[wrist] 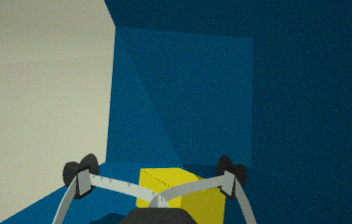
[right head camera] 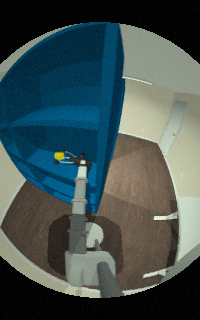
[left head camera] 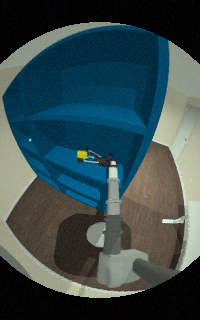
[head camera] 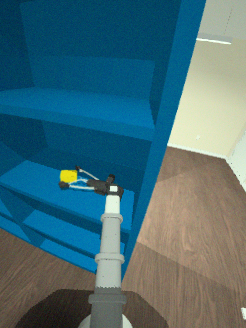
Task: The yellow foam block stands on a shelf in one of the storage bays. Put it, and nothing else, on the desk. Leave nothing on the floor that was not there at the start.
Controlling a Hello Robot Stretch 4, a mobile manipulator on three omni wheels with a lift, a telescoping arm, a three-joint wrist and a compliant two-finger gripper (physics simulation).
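Seen in the pictures: gripper, fingertip midpoint: (wrist: 158, 168) (right head camera: 57, 154) (left head camera: 81, 153) (head camera: 67, 174); robot's base, origin of the base link: (right head camera: 89, 234) (left head camera: 100, 233).
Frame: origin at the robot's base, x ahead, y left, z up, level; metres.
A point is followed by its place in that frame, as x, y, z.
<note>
The yellow foam block (head camera: 68, 175) @(0.678, 0.262, 1.012) (left head camera: 82, 154) @(0.676, 0.254, 1.005) (right head camera: 59, 155) @(0.678, 0.252, 1.006) (wrist: 202, 200) @(0.706, 0.223, 0.998) sits at a middle shelf (head camera: 30, 175) @(0.708, 0.521, 0.963) of a blue storage bay. My gripper (head camera: 71, 177) (left head camera: 84, 155) (right head camera: 61, 156) (wrist: 158, 168) @(0.672, 0.265, 1.022) is open and reaches sideways into the bay, with its fingers spread on both sides of the block. In the wrist view the block shows low between the two fingers, nearer the right fingertip, partly hidden by the finger strips and gripper body. Gaps remain between the block and the fingertips there. The desk cannot be identified in these views.
The blue storage unit's right side wall (head camera: 175, 75) @(0.389, -0.103, 1.533) (left head camera: 159, 85) @(0.390, -0.098, 1.595) (right head camera: 110, 85) @(0.385, -0.116, 1.554) stands close to my wrist. Another shelf board (head camera: 75, 107) @(0.542, 0.139, 1.420) lies above the gripper. Lower compartments lie below. White bar-like pieces (left head camera: 172, 220) (right head camera: 165, 217) stand at the right over the wooden floor.
</note>
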